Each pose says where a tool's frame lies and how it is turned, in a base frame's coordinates. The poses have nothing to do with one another.
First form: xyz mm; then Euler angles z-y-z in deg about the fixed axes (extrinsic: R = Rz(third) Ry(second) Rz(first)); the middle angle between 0 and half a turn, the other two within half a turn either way.
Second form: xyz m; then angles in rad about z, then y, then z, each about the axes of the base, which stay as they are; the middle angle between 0 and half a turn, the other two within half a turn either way. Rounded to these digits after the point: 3 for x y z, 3 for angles.
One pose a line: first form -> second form
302 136 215 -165.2 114.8 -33.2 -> 0.302 0.136 0.215 -2.883 2.004 -0.579
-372 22 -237 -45.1 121.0 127.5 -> -0.372 0.022 -0.237 -0.787 2.112 2.225
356 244 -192 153.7 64.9 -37.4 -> 0.356 0.244 -0.192 2.683 1.133 -0.653
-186 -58 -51 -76.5 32.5 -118.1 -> -0.186 -0.058 -0.051 -1.335 0.567 -2.061
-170 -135 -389 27.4 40.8 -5.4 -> -0.170 -0.135 -0.389 0.478 0.712 -0.094
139 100 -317 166.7 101.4 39.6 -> 0.139 0.100 -0.317 2.909 1.770 0.691
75 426 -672 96.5 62.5 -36.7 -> 0.075 0.426 -0.672 1.684 1.091 -0.641
